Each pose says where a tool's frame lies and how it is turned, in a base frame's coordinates. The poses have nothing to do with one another.
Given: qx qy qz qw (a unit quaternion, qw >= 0); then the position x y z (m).
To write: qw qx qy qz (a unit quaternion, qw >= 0); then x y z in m. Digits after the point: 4 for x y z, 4 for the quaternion.
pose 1, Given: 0.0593 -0.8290 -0.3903 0.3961 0.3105 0.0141 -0.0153
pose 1, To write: 0.3961 0.0593 -0.8290 -0.3903 0.3105 0.0141 -0.0153
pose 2, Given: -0.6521 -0.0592 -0.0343 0.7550 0.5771 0.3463 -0.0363
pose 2, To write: 0.7550 -0.6521 -0.0592 -0.0343 0.5771 0.3463 -0.0363
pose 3, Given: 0.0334 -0.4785 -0.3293 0.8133 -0.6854 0.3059 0.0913
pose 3, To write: 0.8133 0.0334 -0.4785 -0.3293 -0.6854 0.3059 0.0913
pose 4, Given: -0.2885 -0.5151 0.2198 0.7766 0.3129 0.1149 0.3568
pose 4, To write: 0.7766 -0.2885 -0.5151 0.2198 0.3129 0.1149 0.3568
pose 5, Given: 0.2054 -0.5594 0.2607 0.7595 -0.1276 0.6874 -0.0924
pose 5, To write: 0.7595 0.2054 -0.5594 0.2607 -0.1276 0.6874 -0.0924
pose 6, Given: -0.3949 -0.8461 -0.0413 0.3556 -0.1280 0.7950 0.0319
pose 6, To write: 0.3556 -0.3949 -0.8461 -0.0413 -0.1280 0.7950 0.0319
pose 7, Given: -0.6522 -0.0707 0.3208 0.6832 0.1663 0.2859 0.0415
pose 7, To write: 0.6832 -0.6522 -0.0707 0.3208 0.1663 0.2859 0.0415
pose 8, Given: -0.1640 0.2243 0.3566 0.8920 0.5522 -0.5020 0.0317
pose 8, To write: 0.8920 -0.1640 0.2243 0.3566 0.5522 -0.5020 0.0317
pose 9, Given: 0.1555 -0.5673 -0.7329 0.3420 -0.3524 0.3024 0.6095
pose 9, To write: 0.3420 0.1555 -0.5673 -0.7329 -0.3524 0.3024 0.6095
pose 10, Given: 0.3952 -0.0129 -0.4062 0.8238 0.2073 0.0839 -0.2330
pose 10, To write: 0.8238 0.3952 -0.0129 -0.4062 0.2073 0.0839 -0.2330
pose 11, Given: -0.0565 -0.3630 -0.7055 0.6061 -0.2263 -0.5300 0.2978
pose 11, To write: 0.6061 -0.0565 -0.3630 -0.7055 -0.2263 -0.5300 0.2978
